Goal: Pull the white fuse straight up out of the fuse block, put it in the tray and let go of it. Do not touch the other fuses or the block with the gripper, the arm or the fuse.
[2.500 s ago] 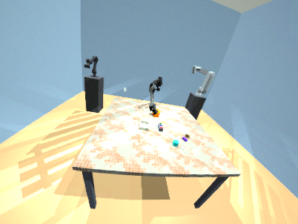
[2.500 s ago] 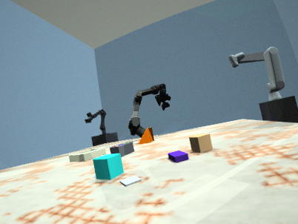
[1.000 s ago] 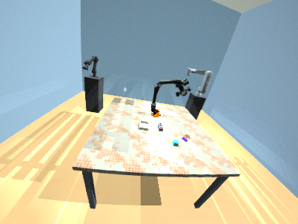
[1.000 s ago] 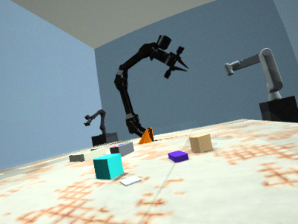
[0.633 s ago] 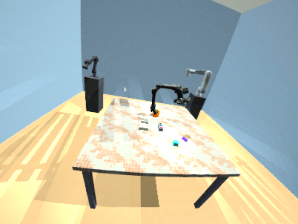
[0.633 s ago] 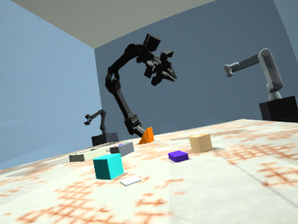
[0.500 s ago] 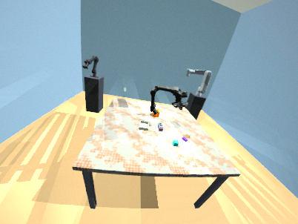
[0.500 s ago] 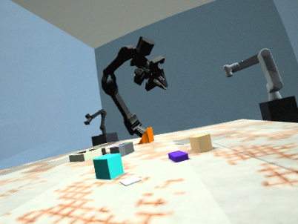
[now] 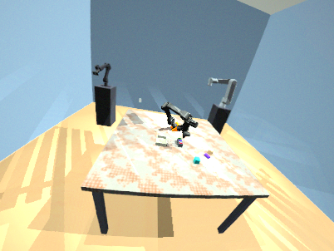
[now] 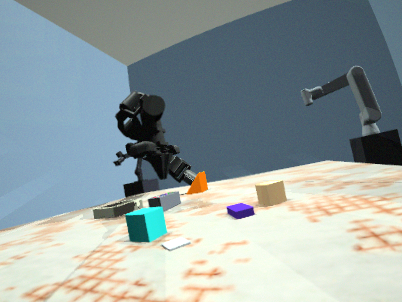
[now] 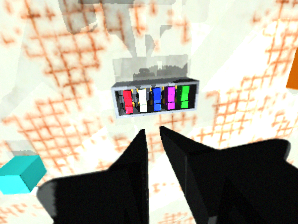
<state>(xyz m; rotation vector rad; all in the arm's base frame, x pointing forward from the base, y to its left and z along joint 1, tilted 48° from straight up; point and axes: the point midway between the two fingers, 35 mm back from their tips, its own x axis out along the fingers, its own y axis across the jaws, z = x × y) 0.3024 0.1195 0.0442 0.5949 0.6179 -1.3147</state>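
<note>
Right now my gripper tip is 20 cm to the left of the tray and 8 cm above it. Also, from my gripper tip: tan box: 7 cm ahead, 29 cm to the left, 7 cm below; purple block: 13 cm ahead, 24 cm to the left, 8 cm below; cyan cube: 22 cm ahead, 11 cm to the left, 6 cm below.
</note>
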